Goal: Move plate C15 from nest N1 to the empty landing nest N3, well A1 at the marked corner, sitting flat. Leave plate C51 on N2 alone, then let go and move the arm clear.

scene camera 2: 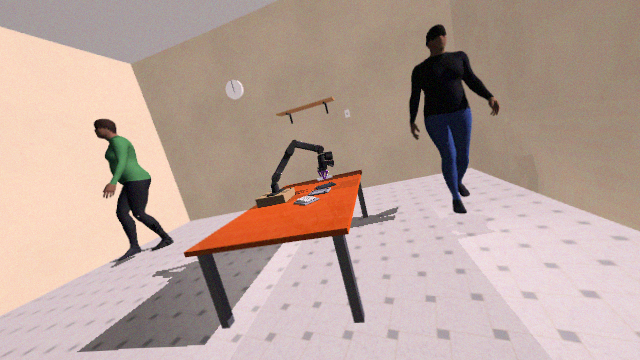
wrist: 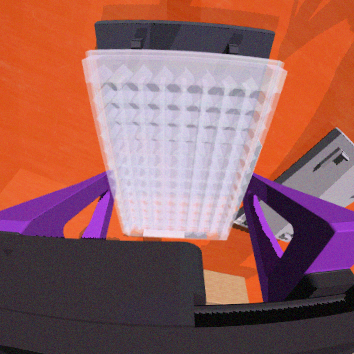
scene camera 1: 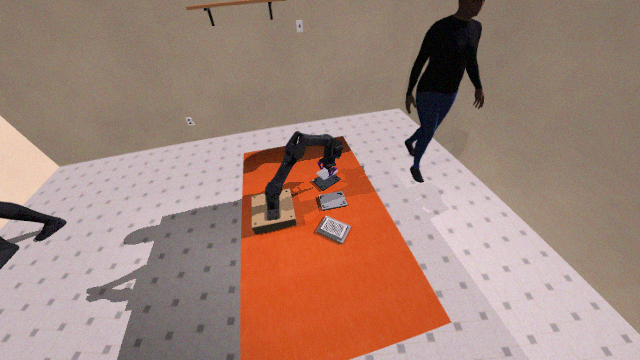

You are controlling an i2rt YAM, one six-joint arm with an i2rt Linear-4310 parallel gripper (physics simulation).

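My gripper point(scene camera 1: 327, 172) point(scene camera 2: 323, 174) point(wrist: 178, 177) is shut on the clear plate C15 point(wrist: 180, 135), with a purple finger at each long side. The plate is held above the dark nest N1 point(scene camera 1: 327, 183) point(scene camera 2: 326, 185) point(wrist: 185, 36), which shows beyond its far edge in the wrist view. The grey nest N3 point(scene camera 1: 333, 201) point(scene camera 2: 320, 191) point(wrist: 325, 185) is empty, in the middle of the row. Plate C51 point(scene camera 1: 334, 227) point(scene camera 2: 306, 199) sits on nest N2 point(scene camera 1: 342, 241) at the near end. The well A1 marks are not readable.
The arm stands on a wooden base block point(scene camera 1: 260, 220) point(scene camera 2: 270, 200) beside the nests on the orange table point(scene camera 1: 320, 300) point(scene camera 2: 285, 220). A person in black point(scene camera 1: 440, 60) point(scene camera 2: 442, 85) is beyond the table's side. A person in green point(scene camera 2: 125, 155) is on the other side.
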